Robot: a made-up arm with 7 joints. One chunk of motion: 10 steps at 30 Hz.
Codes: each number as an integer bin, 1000 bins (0 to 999) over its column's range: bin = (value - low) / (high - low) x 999, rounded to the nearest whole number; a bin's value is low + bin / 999 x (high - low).
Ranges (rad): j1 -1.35..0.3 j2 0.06..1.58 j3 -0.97..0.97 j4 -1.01..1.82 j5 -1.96..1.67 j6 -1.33..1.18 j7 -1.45..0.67
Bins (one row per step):
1: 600 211 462 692 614 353 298
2: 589 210 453 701 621 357 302
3: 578 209 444 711 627 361 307
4: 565 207 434 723 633 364 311
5: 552 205 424 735 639 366 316
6: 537 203 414 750 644 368 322
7: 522 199 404 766 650 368 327
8: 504 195 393 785 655 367 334
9: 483 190 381 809 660 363 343
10: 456 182 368 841 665 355 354
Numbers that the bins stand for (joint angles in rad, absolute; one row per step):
1: -0.3590 0.3810 -0.0728 0.9503 0.2711 -0.4431 -0.8176
2: -0.3772 0.3795 -0.0903 0.9758 0.2965 -0.4330 -0.8091
3: -0.3953 0.3780 -0.1078 1.0041 0.3183 -0.4230 -0.7985
4: -0.4168 0.3750 -0.1272 1.0381 0.3401 -0.4154 -0.7900
5: -0.4383 0.3719 -0.1466 1.0721 0.3619 -0.4104 -0.7794
6: -0.4631 0.3689 -0.1660 1.1146 0.3801 -0.4054 -0.7667
7: -0.4878 0.3628 -0.1855 1.1599 0.4019 -0.4054 -0.7561
8: -0.5176 0.3567 -0.2068 1.2138 0.4200 -0.4079 -0.7412
9: -0.5523 0.3491 -0.2301 1.2818 0.4382 -0.4180 -0.7221
10: -0.5968 0.3369 -0.2554 1.3724 0.4564 -0.4381 -0.6988

